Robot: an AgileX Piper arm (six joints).
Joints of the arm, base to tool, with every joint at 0 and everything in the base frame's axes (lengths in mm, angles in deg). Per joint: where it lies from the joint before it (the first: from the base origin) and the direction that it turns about. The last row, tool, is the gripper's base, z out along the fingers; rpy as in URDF.
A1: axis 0 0 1 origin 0 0 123
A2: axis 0 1 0 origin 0 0 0
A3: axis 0 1 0 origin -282.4 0 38.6
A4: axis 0.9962 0 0.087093 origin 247.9 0 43.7
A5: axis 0 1 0 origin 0 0 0
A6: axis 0.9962 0 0.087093 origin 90.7 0 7.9
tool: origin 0 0 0 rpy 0 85.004 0
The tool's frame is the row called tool.
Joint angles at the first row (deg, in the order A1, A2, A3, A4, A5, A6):
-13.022, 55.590, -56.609, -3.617, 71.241, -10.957
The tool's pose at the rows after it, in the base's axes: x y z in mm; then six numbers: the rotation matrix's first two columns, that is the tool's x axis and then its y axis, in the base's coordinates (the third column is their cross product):
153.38 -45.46 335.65 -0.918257 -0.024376 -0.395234 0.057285 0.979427 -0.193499
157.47 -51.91 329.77 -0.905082 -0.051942 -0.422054 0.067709 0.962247 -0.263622
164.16 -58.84 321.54 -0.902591 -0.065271 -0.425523 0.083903 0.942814 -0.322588
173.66 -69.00 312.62 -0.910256 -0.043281 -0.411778 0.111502 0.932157 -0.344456
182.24 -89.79 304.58 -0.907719 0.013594 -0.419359 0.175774 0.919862 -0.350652
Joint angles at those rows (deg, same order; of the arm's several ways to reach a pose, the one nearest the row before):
-13.021, 55.589, -54.648, -6.585, 68.757, -11.018
-13.024, 55.665, -52.693, -10.623, 64.005, -10.260
-13.023, 56.870, -50.960, -14.927, 60.102, -8.327
-14.791, 59.600, -50.362, -16.955, 57.425, -7.113
-20.134, 62.898, -50.363, -17.197, 53.255, -7.477

